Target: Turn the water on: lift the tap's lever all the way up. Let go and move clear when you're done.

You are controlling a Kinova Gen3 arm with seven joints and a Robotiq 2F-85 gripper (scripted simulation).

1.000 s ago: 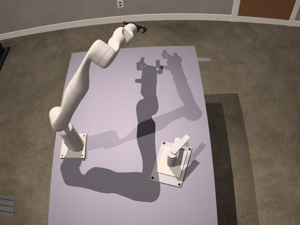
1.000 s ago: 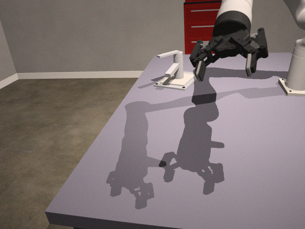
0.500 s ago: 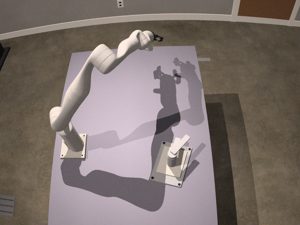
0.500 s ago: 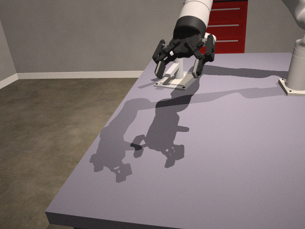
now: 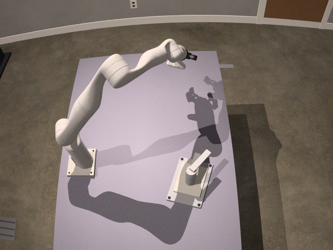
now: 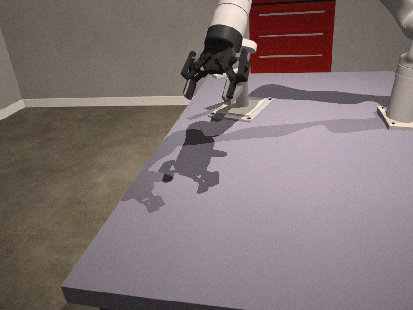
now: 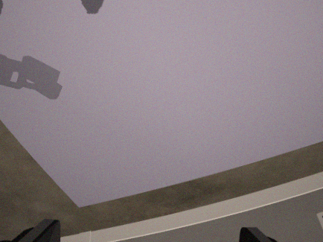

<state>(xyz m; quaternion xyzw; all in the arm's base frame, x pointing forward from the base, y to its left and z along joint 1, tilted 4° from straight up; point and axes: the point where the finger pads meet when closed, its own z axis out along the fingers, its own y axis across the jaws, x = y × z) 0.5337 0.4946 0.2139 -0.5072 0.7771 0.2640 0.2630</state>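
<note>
Right now the flat lever is 6 cm ahead of my hand, 56 cm to the right of it and 10 cm below it. Also, from my hand: tap 4 cm ahead, 58 cm to the right, 15 cm below.
</note>
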